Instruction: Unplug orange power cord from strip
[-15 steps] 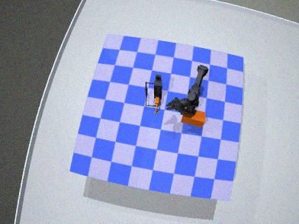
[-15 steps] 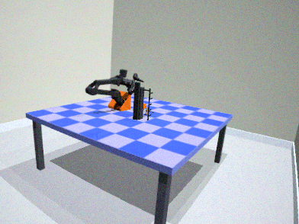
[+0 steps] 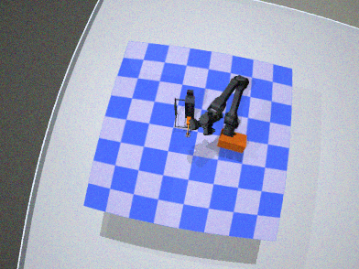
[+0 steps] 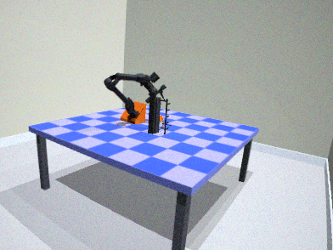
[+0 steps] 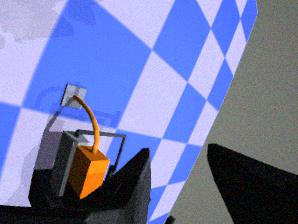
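Now: gripper tip 4 cm short of the orange plug, 9 cm to the left of it and 9 cm above it. The rest, counted from my gripper tip: dark upright block 6 cm ahead, 19 cm to the right, 4 cm below.
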